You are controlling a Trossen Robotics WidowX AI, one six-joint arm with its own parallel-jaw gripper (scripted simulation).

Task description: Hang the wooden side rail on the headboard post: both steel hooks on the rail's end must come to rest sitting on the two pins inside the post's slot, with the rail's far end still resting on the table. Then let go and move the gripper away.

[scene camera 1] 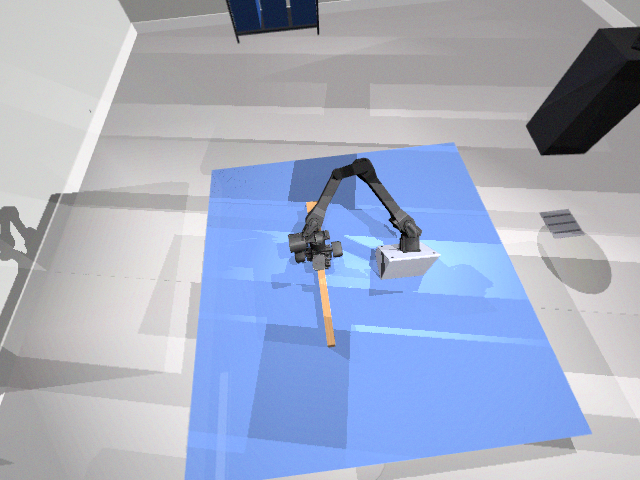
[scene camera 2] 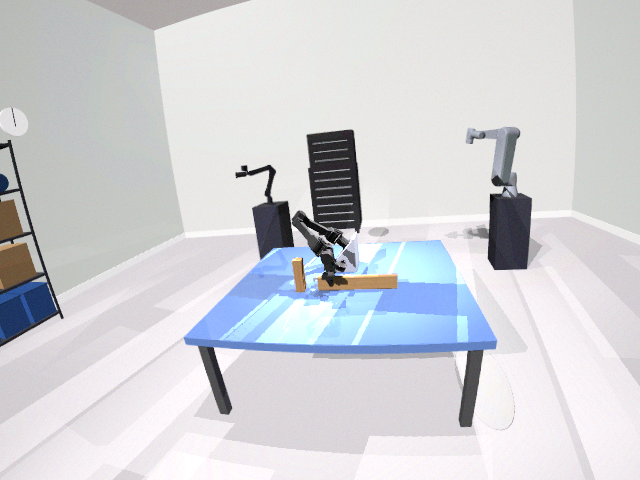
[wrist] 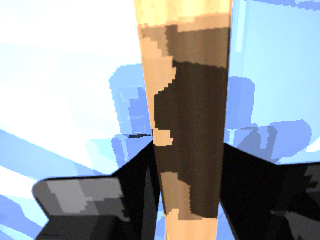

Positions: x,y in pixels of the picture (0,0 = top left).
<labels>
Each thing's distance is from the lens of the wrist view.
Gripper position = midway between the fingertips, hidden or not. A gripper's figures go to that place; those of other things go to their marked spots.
my gripper (wrist: pixel 180 138): 0.11 m
wooden side rail (wrist: pixel 185 59): 0.05 m
</labels>
